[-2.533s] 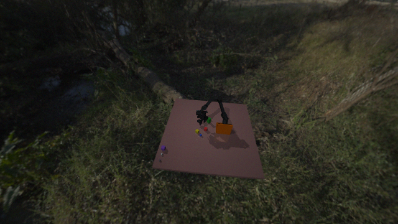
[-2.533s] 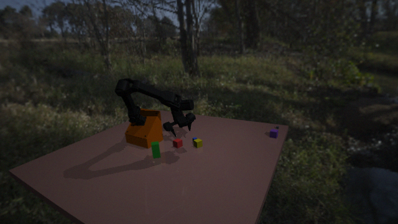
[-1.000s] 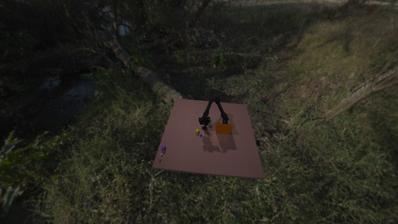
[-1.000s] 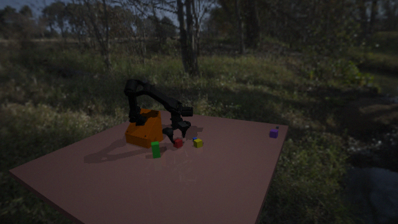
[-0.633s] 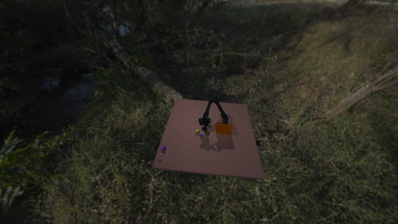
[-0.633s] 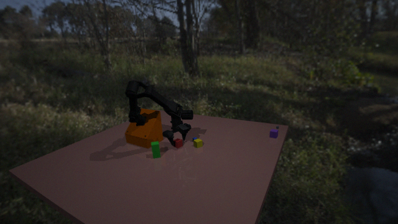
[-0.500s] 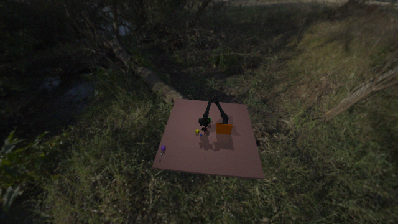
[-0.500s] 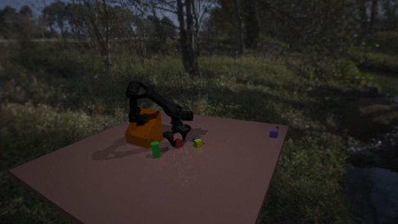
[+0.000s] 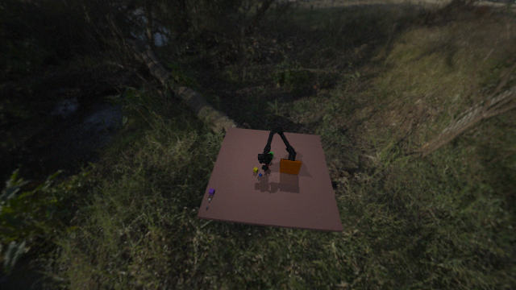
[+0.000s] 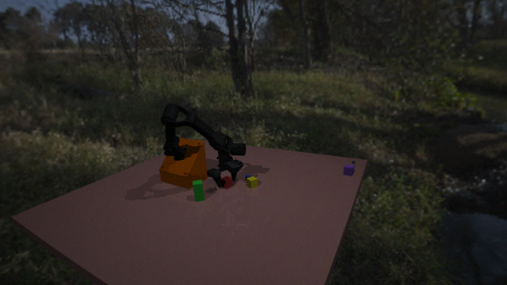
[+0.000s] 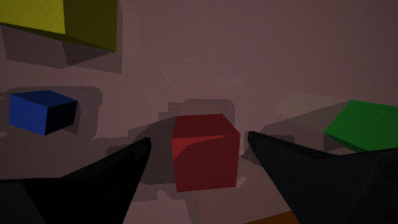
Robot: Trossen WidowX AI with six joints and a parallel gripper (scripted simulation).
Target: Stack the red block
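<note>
Right now the red block is 1 cm above my gripper tip. Round my gripper tip: purple block (56 cm ahead, 30 cm to the left, 1 cm above); yellow block (12 cm ahead, 4 cm to the left, 1 cm above); small blue block (7 cm ahead, 10 cm to the left).
</note>
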